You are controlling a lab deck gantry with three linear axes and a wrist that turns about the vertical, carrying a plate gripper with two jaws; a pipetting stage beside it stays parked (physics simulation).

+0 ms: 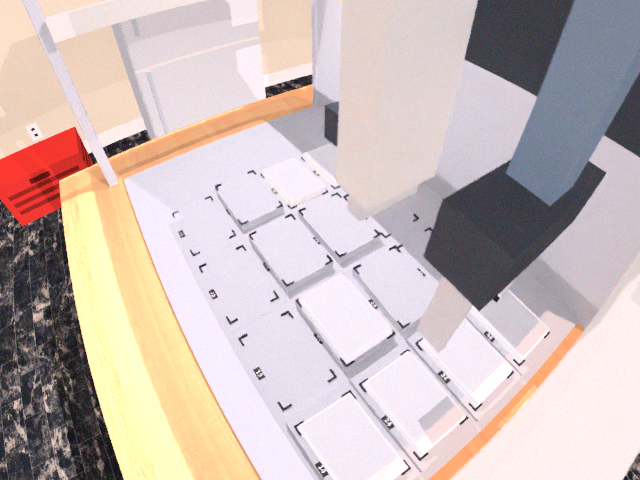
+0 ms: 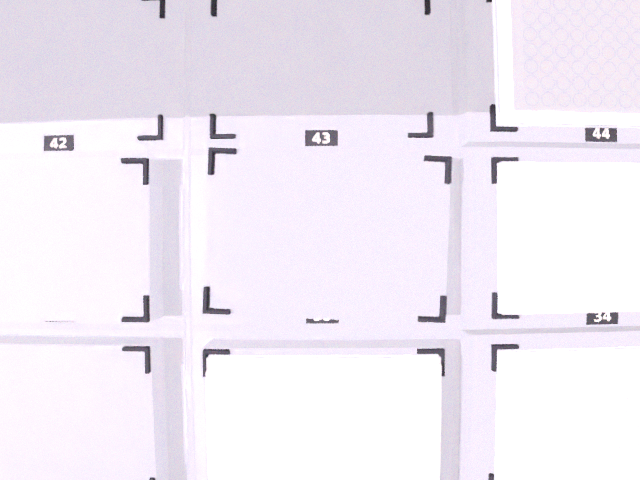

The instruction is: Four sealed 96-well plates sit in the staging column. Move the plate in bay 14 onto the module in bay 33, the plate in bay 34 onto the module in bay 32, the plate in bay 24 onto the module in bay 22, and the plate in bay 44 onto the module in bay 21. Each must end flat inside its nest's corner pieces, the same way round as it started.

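Places are measured from the robot's base along level axes (x ahead, y left, z up), in millimetres.
Pixels of known places: gripper, fingertip midpoint: (image 1: pixel 461 313); robot's base, link origin: (image 1: pixel 173 214).
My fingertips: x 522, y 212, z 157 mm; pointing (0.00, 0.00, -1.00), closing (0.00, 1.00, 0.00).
Ahead of a thing's pixels: the offset from my fingertips to its top centre. "*": to the spot under its first point.
The white sealed plates lie flat in bay 14 {* 25 mm ahead, 164 mm right, 128 mm down} (image 1: pixel 351 439), bay 24 {* 24 mm ahead, 58 mm right, 129 mm down} (image 1: pixel 413 392) (image 2: pixel 568 413), bay 34 {* 51 mm ahead, 50 mm left, 129 mm down} (image 1: pixel 478 361) (image 2: pixel 568 237) and bay 44 {* 43 mm ahead, 160 mm left, 128 mm down} (image 1: pixel 516 317) (image 2: pixel 578 56). The bare modules show in bay 33 {* 123 mm back, 36 mm left, 138 mm down} (image 1: pixel 395 289) (image 2: pixel 325 232), bay 32 {294 mm back, 45 mm left, 135 mm down} (image 1: pixel 338 227) (image 2: pixel 67 237), bay 22 {294 mm back, 61 mm right, 135 mm down} (image 1: pixel 289 250) (image 2: pixel 67 413) and bay 21 {458 mm back, 62 mm right, 135 mm down} (image 1: pixel 249 198). My gripper (image 1: pixel 438 338) hangs below the dark block, with one pale jaw seen in front of bays 33 and 34. Its other jaw is hidden, so its opening cannot be told.
A white plate-like piece {129 mm back, 62 mm right, 124 mm down} (image 1: pixel 345 317) (image 2: pixel 323 418) sits in bay 23, and another {458 mm back, 45 mm left, 143 mm down} (image 1: pixel 294 180) in bay 31. The large beige column (image 1: pixel 403 103) hides part of the back row. The dark block (image 1: pixel 511 232) hangs on a blue column (image 1: pixel 573 98) over the right side.
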